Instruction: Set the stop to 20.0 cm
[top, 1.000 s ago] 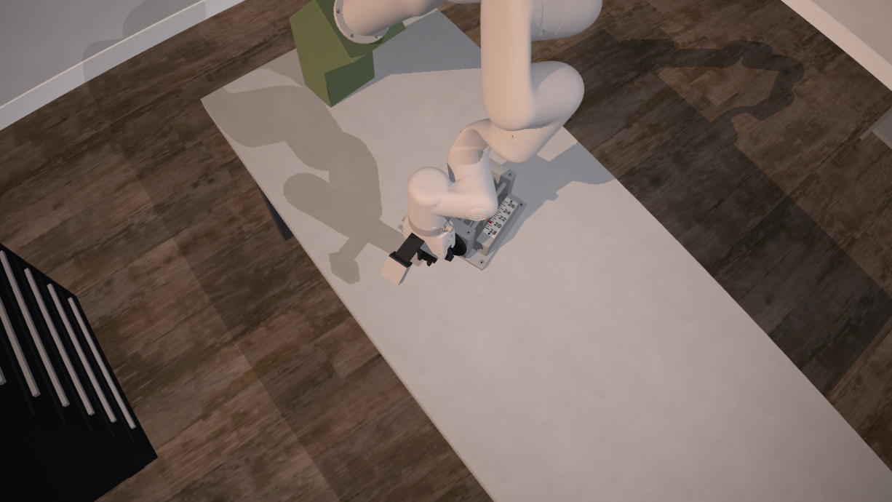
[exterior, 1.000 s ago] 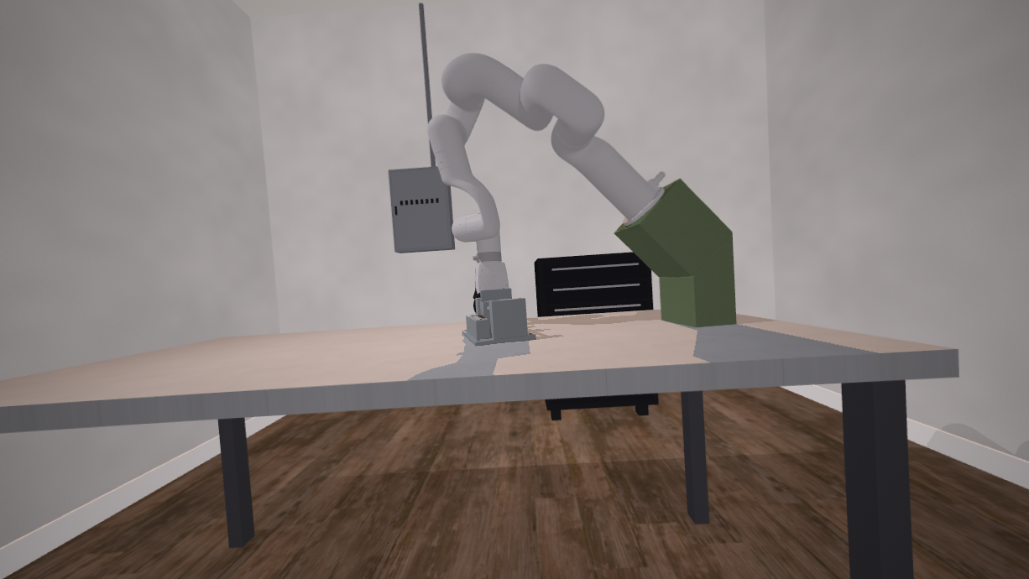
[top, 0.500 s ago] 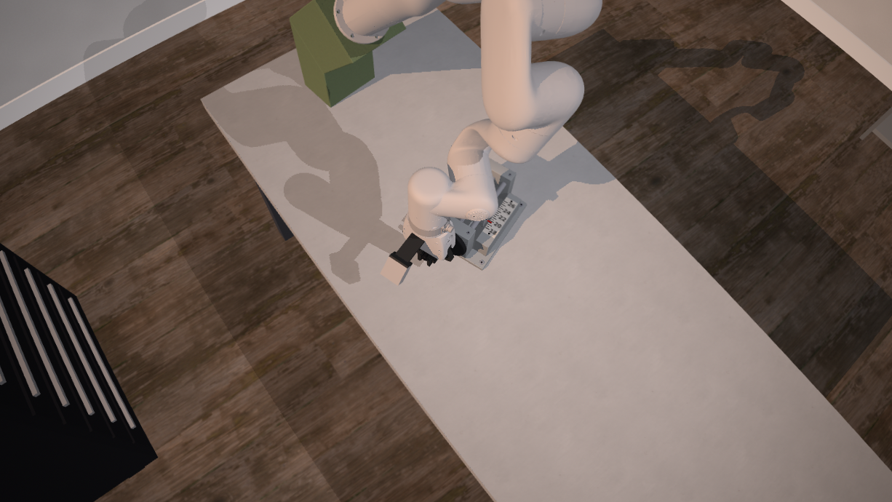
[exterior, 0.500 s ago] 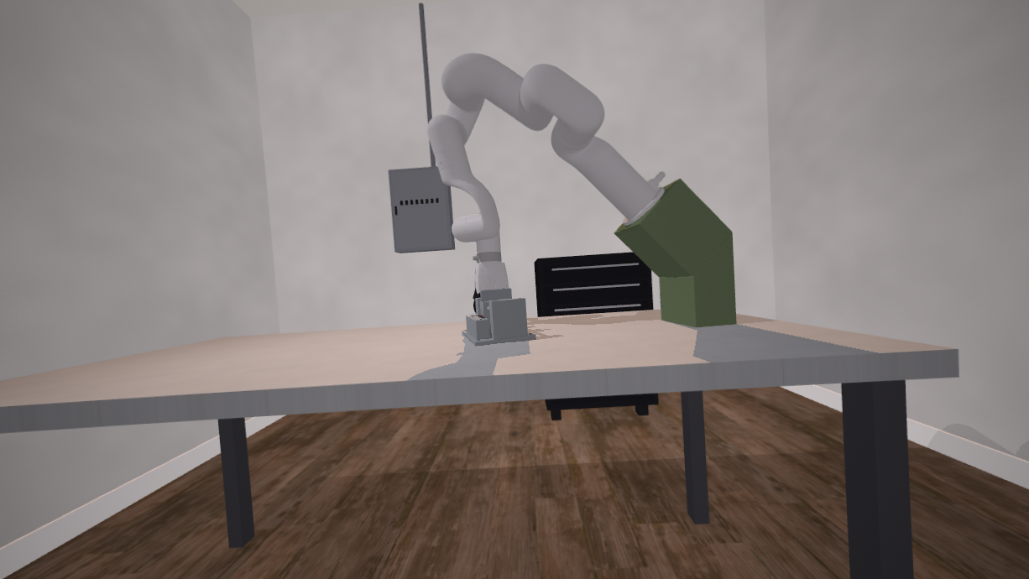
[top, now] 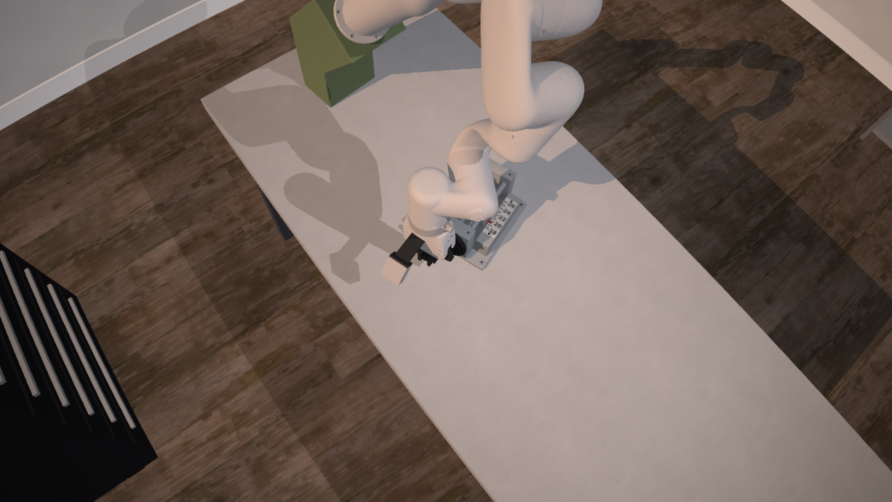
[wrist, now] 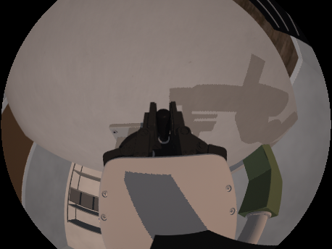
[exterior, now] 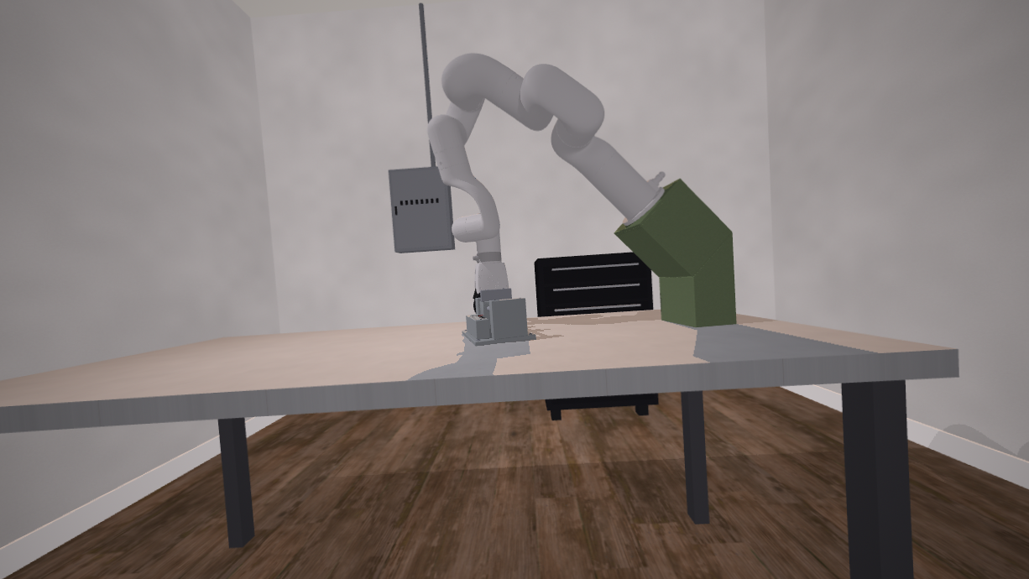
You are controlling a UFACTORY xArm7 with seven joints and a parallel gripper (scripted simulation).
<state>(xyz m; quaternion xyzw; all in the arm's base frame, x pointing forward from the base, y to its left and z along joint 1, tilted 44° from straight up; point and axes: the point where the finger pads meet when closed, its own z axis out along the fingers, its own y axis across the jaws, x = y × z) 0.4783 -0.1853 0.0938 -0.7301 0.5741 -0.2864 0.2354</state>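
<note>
Now: hand 10 mm to the right of the handwheel knob. The rest, counted from my hand: black handwheel 20 mm to the left; then grey stop block 140 mm to the left, 40 mm above.
</note>
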